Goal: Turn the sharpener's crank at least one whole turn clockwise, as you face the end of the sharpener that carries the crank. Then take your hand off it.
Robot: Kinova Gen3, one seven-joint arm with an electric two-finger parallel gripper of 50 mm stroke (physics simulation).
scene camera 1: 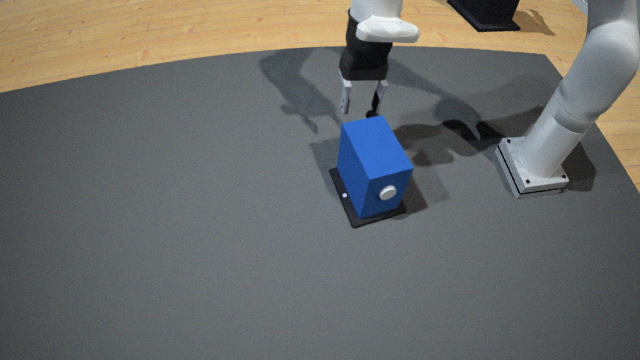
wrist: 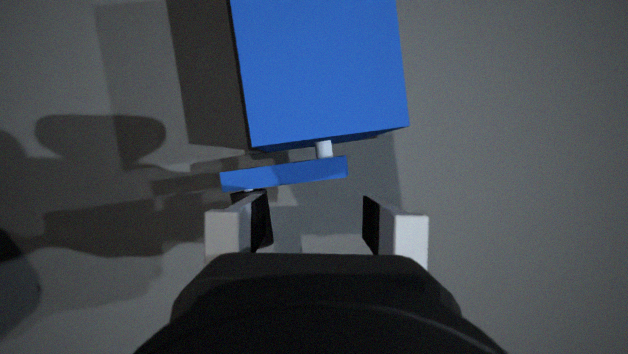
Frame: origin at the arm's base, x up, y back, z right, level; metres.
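Seen in the pictures: gripper, fingertip midpoint: (scene camera 1: pixel 359 109) (wrist: pixel 314 216); arm's base, origin of the base link: (scene camera 1: pixel 536 160).
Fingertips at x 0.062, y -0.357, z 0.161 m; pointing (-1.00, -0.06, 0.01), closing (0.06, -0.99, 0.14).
Observation:
Pixels of each thing's top centre, then the offset from my fingertips to it. "spot": a spot on its surface instead. Level surfaces: height alone.
- blue sharpener, surface spot: (wrist: pixel 325 70) spot: dx +0.018, dy -0.012, dz -0.069 m
- pale shaft, middle of its top: (wrist: pixel 324 151) dx -0.023, dy -0.012, dz -0.033 m
- black crank handle, surface spot: (wrist: pixel 239 197) (scene camera 1: pixel 380 121) spot: dx -0.029, dy +0.041, dz -0.012 m
- white round knob, surface spot: (scene camera 1: pixel 388 192) spot: dx -0.020, dy -0.011, dz -0.162 m
- dark grey table top, its level: dx -0.110 m
The blue sharpener (scene camera 1: pixel 377 147) (wrist: pixel 325 70) stands upright on its black base (scene camera 1: pixel 353 219). In the wrist view, a pale shaft (wrist: pixel 324 149) joins its near end to the blue crank arm (wrist: pixel 285 174), which reaches left from the shaft. The black crank handle (scene camera 1: pixel 371 114) (wrist: pixel 239 197) points away from the body and is partly hidden by the left finger of the wrist view. My gripper (scene camera 1: pixel 359 106) (wrist: pixel 314 216) is open with nothing held, at the crank end. The handle overlaps that finger in view; I cannot tell if they touch.
A white round knob (scene camera 1: pixel 388 192) is on the sharpener's opposite end. The arm's square base (scene camera 1: pixel 545 186) stands right of the sharpener on the dark grey table top (scene camera 1: pixel 175 225). A black object (scene camera 1: pixel 487 12) stands beyond the table's far edge.

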